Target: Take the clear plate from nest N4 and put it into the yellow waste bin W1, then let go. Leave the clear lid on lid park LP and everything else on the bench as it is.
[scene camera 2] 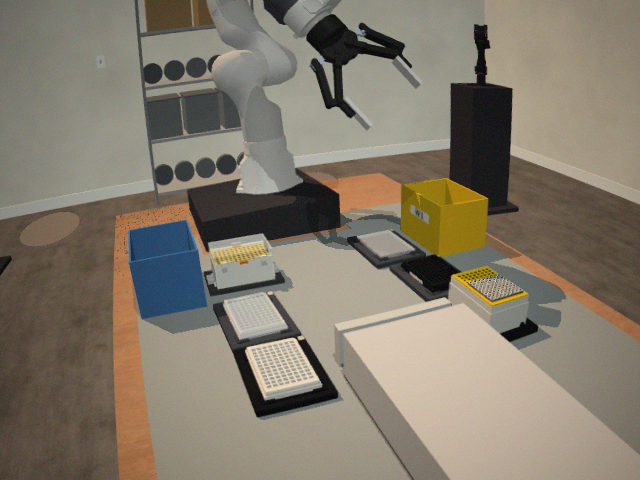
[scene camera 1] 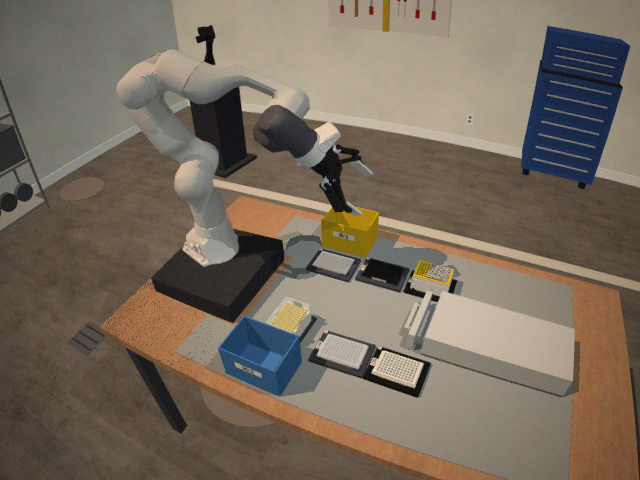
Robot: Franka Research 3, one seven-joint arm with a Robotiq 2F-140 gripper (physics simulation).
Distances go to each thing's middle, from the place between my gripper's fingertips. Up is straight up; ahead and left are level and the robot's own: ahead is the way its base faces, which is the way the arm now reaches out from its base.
Scene:
I see my gripper 33 cm above the black plate (scene camera 2: 431,271), 6 cm to the right of it and 6 cm short of it. The rest, counted from my hand: clear lid (scene camera 2: 385,243) (33 cm below, 12 cm behind, 2 cm to the left); then tip box (scene camera 2: 500,303) (30 cm below, 23 cm ahead, 9 cm to the left); then clear plate (scene camera 2: 252,316) (33 cm below, 31 cm to the right, 11 cm ahead).

